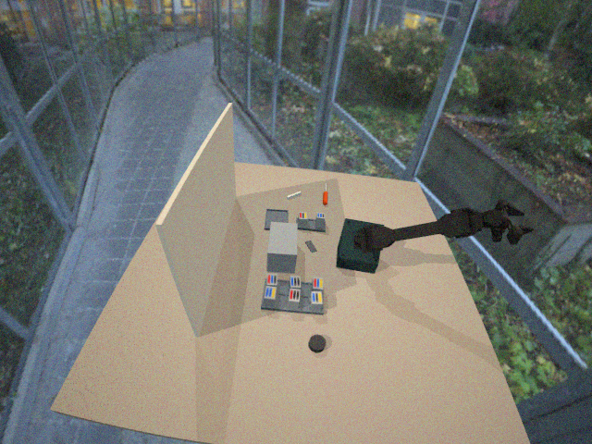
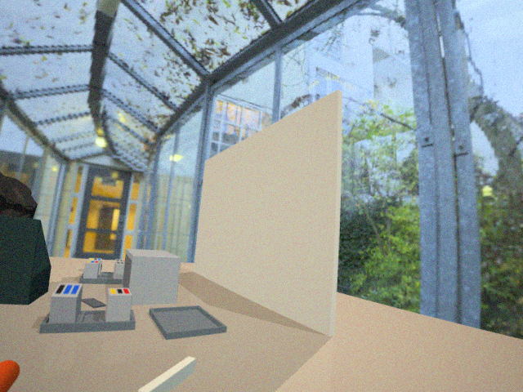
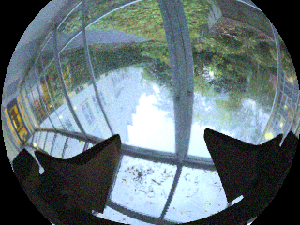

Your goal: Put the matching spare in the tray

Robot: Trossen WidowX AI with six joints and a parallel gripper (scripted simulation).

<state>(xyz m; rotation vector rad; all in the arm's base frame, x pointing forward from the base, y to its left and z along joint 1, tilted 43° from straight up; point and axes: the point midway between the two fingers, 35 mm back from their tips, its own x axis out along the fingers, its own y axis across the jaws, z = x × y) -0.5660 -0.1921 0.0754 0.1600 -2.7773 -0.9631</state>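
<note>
My gripper tip is 85 cm short of the grey spare, 24 cm above it and 5 cm to the left of it. Round my gripper tip: grey mounted unit: 89 cm ahead, 23 cm below, 15 cm to the left; then dark puck: 71 cm ahead, 47 cm to the left, 27 cm below; then grey tray: 81 cm ahead, 27 cm below, 6 cm to the right.
</note>
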